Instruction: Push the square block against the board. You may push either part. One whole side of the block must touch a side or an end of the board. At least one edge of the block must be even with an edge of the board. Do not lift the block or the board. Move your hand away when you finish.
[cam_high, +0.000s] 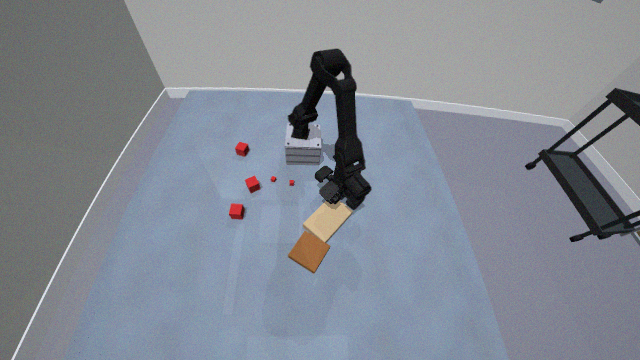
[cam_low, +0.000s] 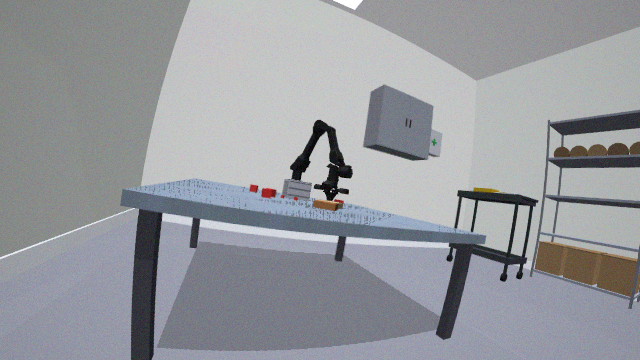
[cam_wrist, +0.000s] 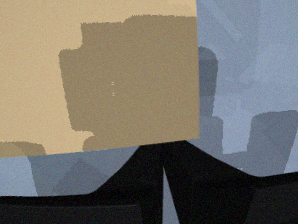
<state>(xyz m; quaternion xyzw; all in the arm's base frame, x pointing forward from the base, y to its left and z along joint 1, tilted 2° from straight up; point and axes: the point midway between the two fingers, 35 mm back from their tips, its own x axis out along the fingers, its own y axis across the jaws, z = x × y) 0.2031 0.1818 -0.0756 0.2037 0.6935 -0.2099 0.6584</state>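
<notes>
The tan board lies 9 cm ahead of my gripper tip, 2 cm to the right of it and 1 cm above it. Also, from my gripper tip: orange-brown square block 22 cm ahead, 6 cm to the right, 1 cm above.
</notes>
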